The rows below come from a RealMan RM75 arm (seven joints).
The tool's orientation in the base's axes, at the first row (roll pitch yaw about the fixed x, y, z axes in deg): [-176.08 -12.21 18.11]
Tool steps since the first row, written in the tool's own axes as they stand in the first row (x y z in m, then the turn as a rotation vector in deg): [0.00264 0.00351 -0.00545 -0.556 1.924 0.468]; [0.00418 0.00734 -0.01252 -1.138 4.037 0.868]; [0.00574 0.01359 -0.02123 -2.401 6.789 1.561]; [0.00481 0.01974 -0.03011 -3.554 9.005 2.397]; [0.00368 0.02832 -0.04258 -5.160 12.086 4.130]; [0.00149 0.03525 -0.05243 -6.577 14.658 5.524]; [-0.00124 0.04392 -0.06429 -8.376 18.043 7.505]
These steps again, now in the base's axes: [0.00261 -0.00322 0.00564 0.191 -1.924 -0.702]; [0.00402 -0.00729 0.01260 0.406 -4.042 -1.357]; [0.00593 -0.01385 0.02101 0.248 -6.933 -2.484]; [0.00546 -0.02110 0.02906 0.045 -9.265 -3.691]; [0.00496 -0.03117 0.04041 -0.139 -12.435 -5.926]; [0.00340 -0.03966 0.04908 -0.372 -15.110 -7.757]; [0.00154 -0.05022 0.05949 -0.592 -18.593 -10.295]
